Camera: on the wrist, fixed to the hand. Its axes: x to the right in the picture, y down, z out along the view.
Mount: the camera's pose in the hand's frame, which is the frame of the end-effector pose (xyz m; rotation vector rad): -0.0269 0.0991 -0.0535 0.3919 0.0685 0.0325
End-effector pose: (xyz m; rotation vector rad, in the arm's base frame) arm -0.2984 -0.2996 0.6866 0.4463 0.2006 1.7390
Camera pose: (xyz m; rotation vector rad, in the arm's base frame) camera -0.4050 -0.3415 0.6698 0.6767 0.5921 1.7502
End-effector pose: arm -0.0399 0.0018 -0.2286 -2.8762 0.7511 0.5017
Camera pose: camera -0.0958 -0.0830 -0.1729 -2.5297 0.8050 0.2276
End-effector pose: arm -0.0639 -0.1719 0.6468 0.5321 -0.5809 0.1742
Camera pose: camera -0.0906 -0.0597 0.6363 0.8929 -0.4900 0.3396
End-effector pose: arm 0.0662 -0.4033 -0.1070 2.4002 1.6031 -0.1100
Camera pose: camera 0.1425 -0.4500 -0.0334 -2.5588 -1.5889 0.3465
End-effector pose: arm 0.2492 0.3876 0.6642 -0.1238 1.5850 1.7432
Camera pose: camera 0.1888 0.3340 0.7472 0.0348 1.9559 1.4321
